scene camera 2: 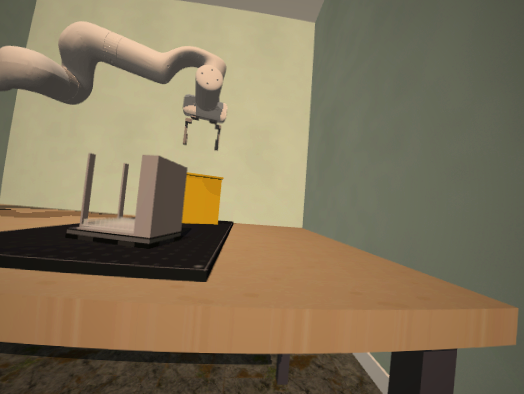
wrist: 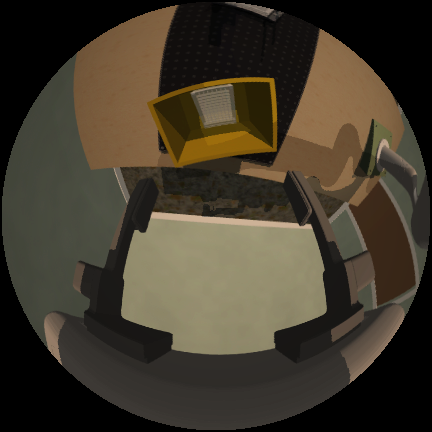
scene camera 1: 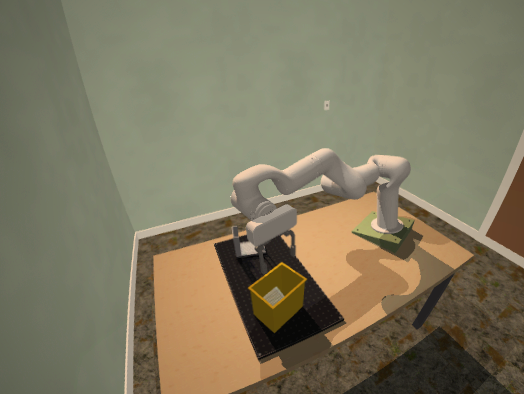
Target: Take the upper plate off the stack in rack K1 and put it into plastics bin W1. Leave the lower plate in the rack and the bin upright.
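Note:
The upper plate [scene camera 1: 274, 296] [wrist: 215, 106], pale and gridded, is inside bin W1 and appears to lean steeply against its rack-side wall. Bin W1 [scene camera 1: 287, 310] [scene camera 2: 202, 200] [wrist: 225, 146], yellow and open-topped, stands upright. My gripper [scene camera 1: 278, 262] [scene camera 2: 201, 146] [wrist: 222, 201] is open and empty, with its fingers apart above the level of the bin's rim. Rack K1 [scene camera 1: 236, 242] [scene camera 2: 170, 200] has a tall grey panel and thin posts. The lower plate [scene camera 1: 250, 248] [scene camera 2: 110, 223] lies flat in it, partly hidden by the panel in scene camera 2.
Bin and rack stand on a black perforated board [scene camera 1: 310, 290] [scene camera 2: 190, 265] [wrist: 295, 65] on the wooden table [scene camera 1: 195, 320] [scene camera 2: 280, 265] [wrist: 115, 100]. The arm's green base plate [scene camera 1: 367, 232] [wrist: 370, 145] is at the far side of the table in scene camera 1.

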